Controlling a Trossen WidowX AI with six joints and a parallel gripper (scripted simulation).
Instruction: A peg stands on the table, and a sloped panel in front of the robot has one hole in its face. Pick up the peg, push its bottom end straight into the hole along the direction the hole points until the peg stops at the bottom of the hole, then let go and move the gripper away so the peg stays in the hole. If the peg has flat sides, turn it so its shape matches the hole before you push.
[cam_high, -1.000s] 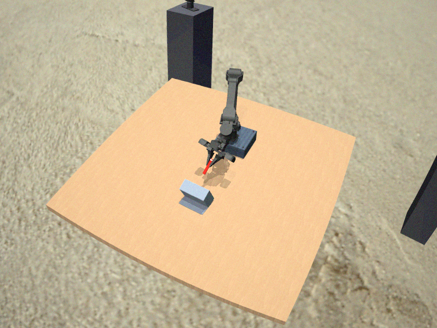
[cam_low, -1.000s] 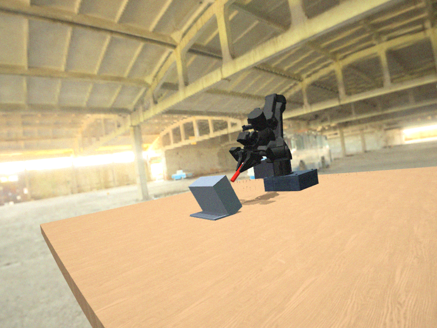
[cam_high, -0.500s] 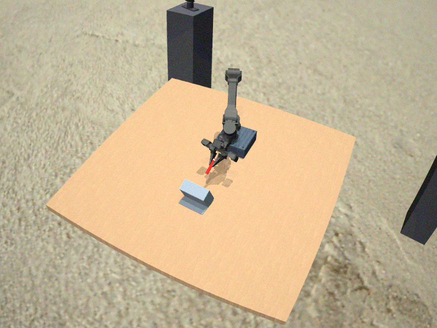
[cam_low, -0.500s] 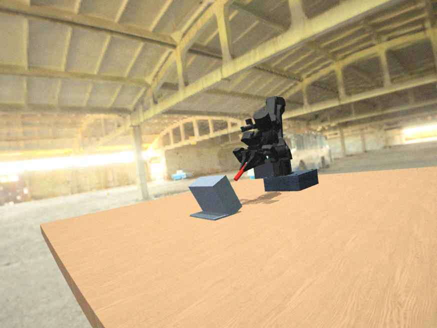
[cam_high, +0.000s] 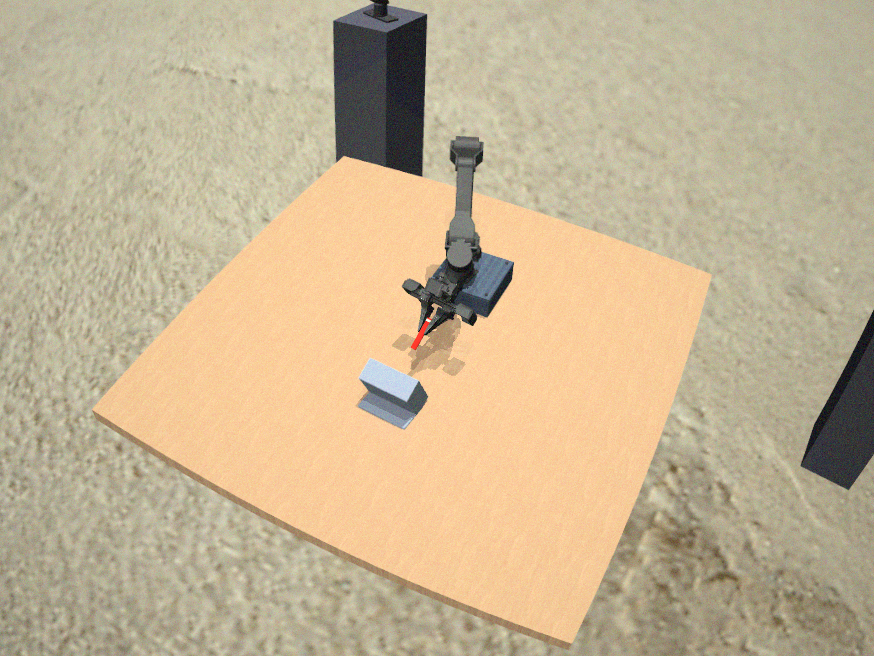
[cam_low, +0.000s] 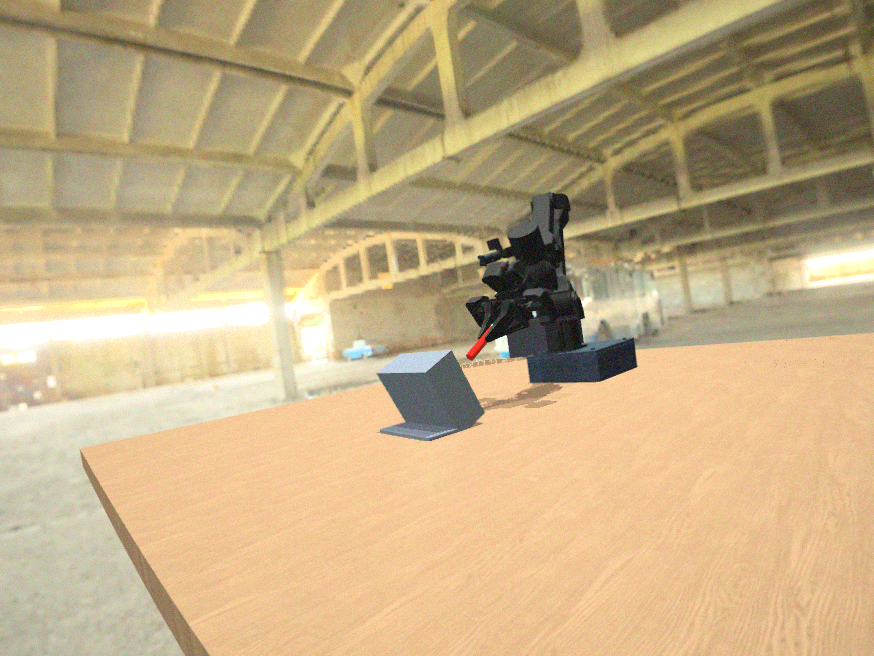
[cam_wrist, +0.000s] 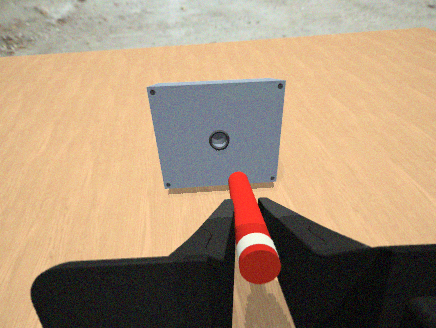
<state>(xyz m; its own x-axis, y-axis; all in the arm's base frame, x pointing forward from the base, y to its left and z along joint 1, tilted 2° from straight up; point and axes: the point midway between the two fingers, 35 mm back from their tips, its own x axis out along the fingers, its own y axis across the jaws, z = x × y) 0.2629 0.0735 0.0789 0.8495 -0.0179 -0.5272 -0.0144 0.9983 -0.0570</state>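
The sloped panel is 130 mm ahead of my gripper tip, 10 mm to the left of it and 60 mm below it. Round my gripper tip: red peg 10 mm behind, 10 mm above.
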